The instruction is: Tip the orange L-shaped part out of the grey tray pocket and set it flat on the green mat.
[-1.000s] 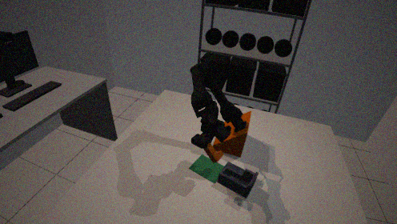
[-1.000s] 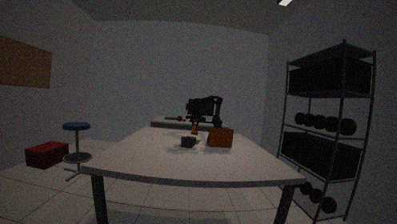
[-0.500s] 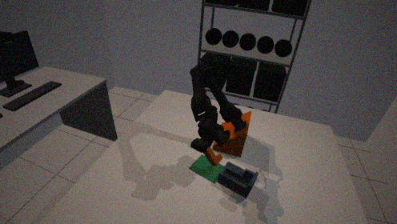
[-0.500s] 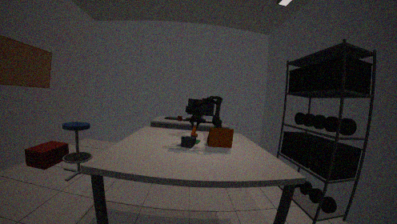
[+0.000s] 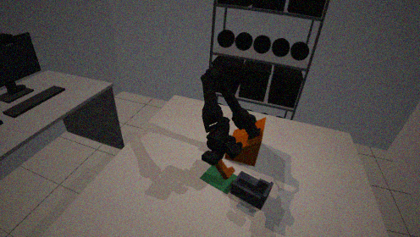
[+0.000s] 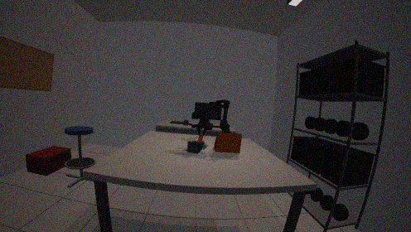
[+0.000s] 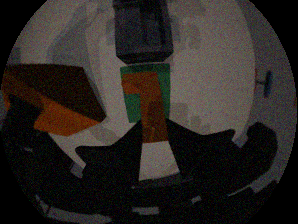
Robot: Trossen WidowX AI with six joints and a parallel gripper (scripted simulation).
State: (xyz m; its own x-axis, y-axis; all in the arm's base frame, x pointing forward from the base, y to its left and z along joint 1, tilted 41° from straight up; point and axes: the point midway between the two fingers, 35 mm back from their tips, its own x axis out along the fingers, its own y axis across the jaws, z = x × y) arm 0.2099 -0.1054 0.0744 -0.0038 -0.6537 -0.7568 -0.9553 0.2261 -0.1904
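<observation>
My gripper tip is 4 cm to the right of the orange L-shaped part and 3 cm above it. The rest, counted from my gripper tip: green mat 11 cm below, 2 cm to the left.
</observation>
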